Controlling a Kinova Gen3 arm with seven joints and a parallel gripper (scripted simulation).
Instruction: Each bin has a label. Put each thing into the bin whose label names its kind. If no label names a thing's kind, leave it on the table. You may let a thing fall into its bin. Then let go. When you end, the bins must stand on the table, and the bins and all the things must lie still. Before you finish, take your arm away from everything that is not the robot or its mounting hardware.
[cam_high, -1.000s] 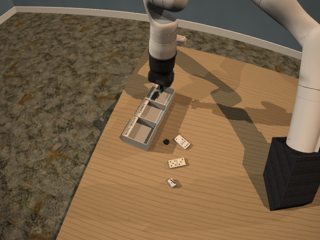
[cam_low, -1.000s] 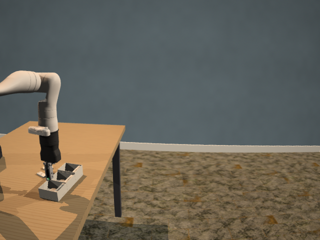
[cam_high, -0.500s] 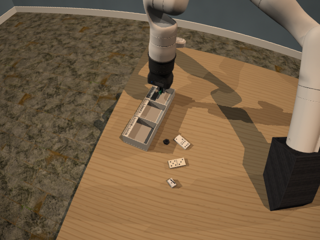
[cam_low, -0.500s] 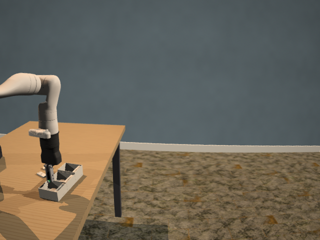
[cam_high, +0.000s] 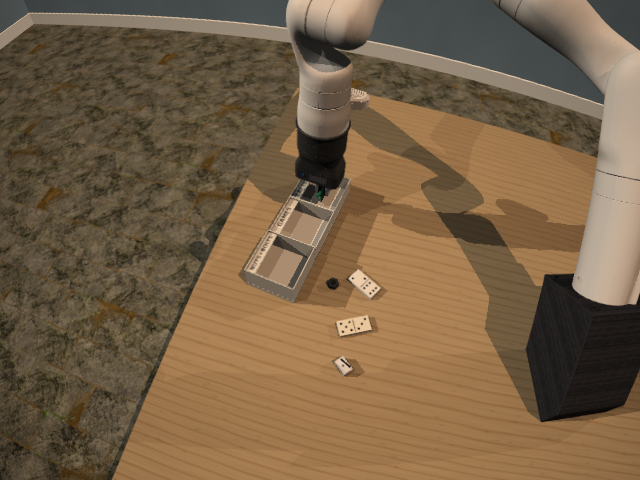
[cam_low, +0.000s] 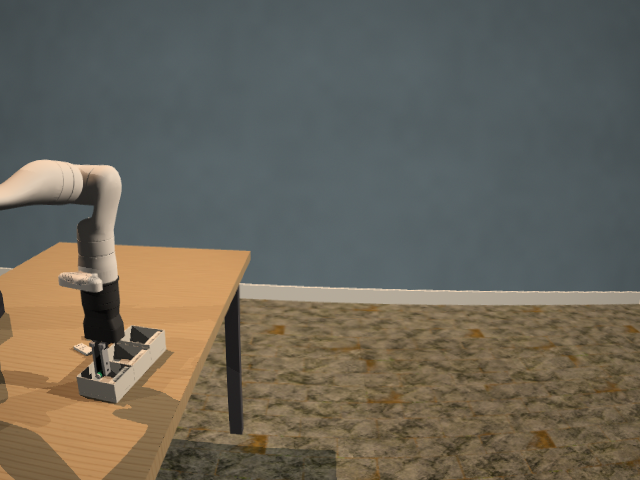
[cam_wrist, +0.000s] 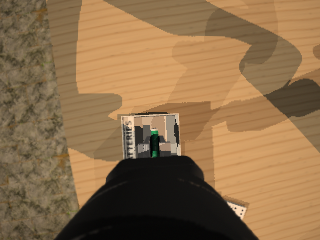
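Now: hand 70 mm past the black nut, 160 mm to the right of it and 50 mm above it. Also, from my hand: grey bin row: 10 mm ahead, 80 mm to the left, 30 mm below; green battery: 10 mm below.
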